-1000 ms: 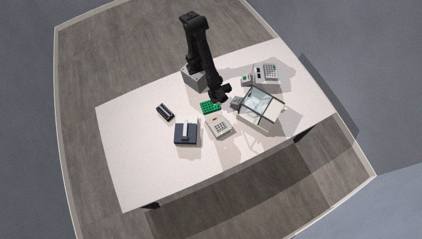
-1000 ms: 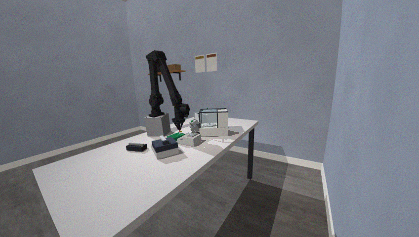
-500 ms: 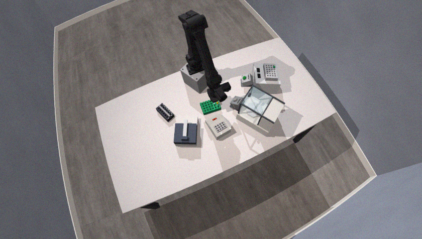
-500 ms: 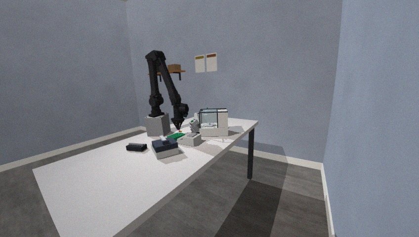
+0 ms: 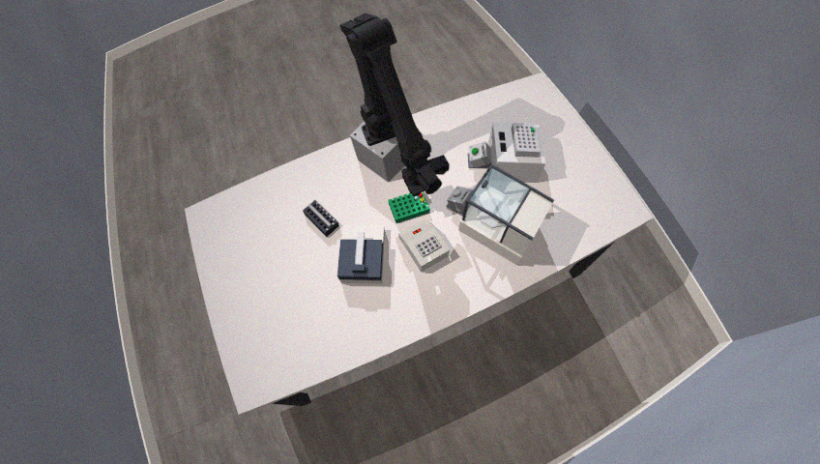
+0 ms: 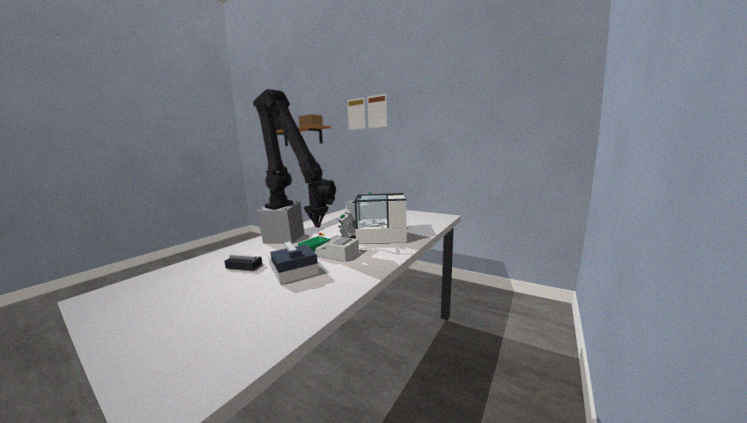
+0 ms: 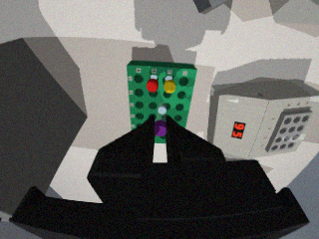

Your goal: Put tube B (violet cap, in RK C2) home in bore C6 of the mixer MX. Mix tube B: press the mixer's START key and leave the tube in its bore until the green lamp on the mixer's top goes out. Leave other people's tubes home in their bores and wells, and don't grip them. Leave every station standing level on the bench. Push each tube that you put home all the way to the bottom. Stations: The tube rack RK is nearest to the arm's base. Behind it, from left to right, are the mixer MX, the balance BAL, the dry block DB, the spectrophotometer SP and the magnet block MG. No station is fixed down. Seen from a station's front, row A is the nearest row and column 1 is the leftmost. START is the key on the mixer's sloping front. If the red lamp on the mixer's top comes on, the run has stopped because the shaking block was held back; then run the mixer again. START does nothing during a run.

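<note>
Right now the yellow-capped tube is 70 mm below my hand, 20 mm to the left of it and 10 mm ahead of it. Also, from my hand: violet-capped tube B (20 mm below); then green tube rack RK (80 mm below, 30 mm to the right); then red-capped tube (70 mm below, 20 mm to the left, 10 mm behind).
</note>
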